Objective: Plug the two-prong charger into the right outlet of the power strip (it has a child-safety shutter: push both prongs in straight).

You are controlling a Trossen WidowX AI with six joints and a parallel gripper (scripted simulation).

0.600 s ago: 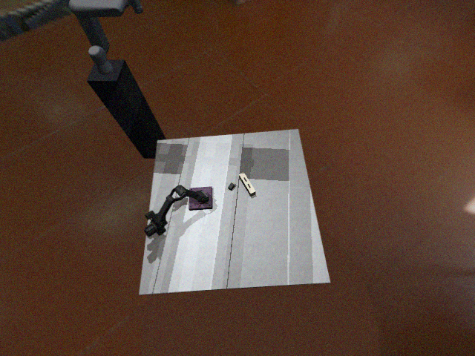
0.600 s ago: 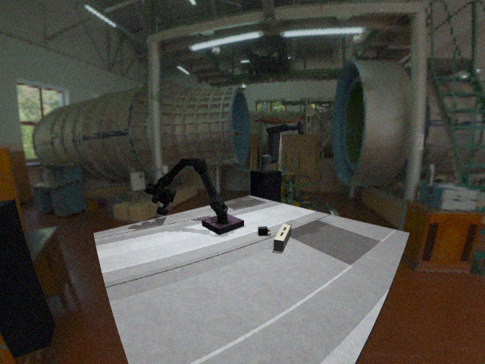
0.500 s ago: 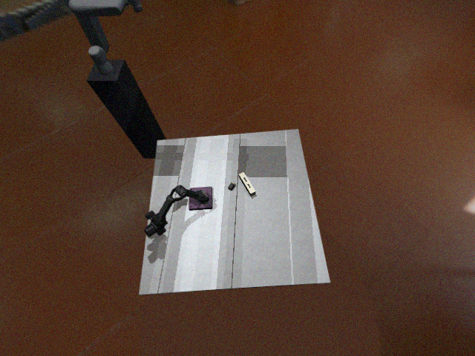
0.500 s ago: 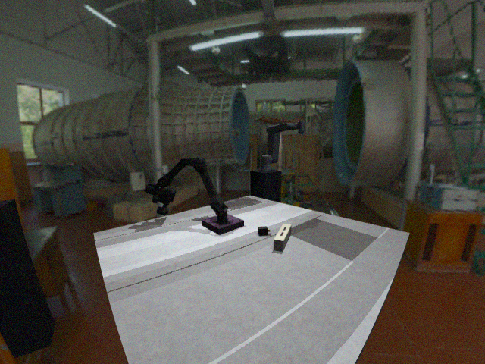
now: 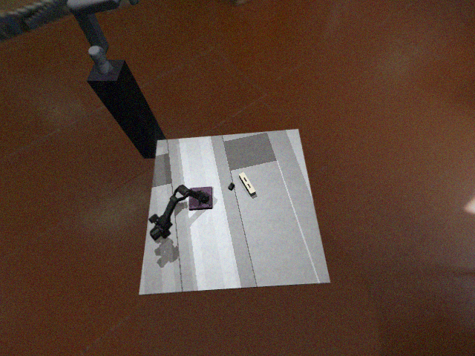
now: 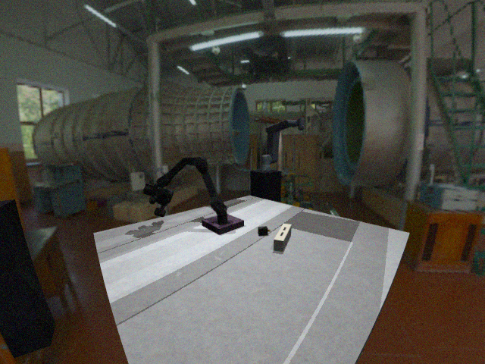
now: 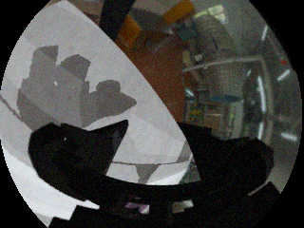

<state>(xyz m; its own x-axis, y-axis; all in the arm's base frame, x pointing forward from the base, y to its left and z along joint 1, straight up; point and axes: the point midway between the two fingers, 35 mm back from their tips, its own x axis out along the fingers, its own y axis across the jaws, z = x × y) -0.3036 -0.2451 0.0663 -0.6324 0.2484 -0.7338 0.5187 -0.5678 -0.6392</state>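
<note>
Now: the two-prong charger 54 cm ahead of my gripper tip, 38 cm to the left of it and 6 cm below it.
</note>
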